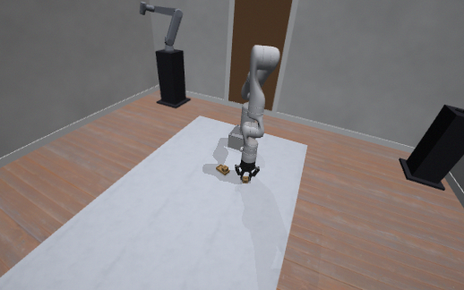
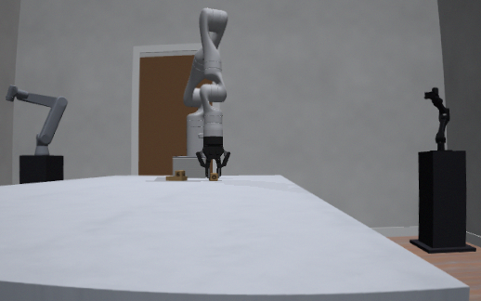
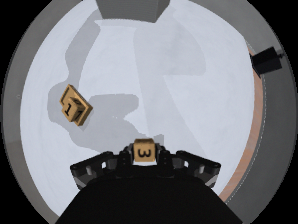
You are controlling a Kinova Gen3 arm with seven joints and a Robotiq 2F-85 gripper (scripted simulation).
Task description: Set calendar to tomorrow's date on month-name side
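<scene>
The wooden digit cube lies 1 cm below my hand. Round my hand: wooden calendar tray (2 cm behind, 15 cm to the right, 2 cm below).
</scene>
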